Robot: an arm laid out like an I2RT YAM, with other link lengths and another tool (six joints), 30 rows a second.
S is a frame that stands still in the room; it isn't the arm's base.
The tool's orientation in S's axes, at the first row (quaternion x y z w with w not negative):
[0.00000, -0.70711, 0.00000, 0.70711]
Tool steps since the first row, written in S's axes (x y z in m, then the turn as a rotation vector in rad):
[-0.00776, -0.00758, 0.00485, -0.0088, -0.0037, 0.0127]
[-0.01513, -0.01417, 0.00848, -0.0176, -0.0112, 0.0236]
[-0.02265, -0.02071, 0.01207, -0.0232, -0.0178, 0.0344]
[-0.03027, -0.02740, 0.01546, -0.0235, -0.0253, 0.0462]
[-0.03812, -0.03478, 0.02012, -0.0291, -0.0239, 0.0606]
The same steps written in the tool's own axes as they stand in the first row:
[0.00485, -0.00758, 0.00776, 0.0127, -0.0037, 0.0088]
[0.00848, -0.01417, 0.01513, 0.0236, -0.0112, 0.0176]
[0.01207, -0.02071, 0.02265, 0.0344, -0.0178, 0.0232]
[0.01546, -0.02740, 0.03027, 0.0462, -0.0253, 0.0235]
[0.02012, -0.03478, 0.03812, 0.0606, -0.0239, 0.0291]

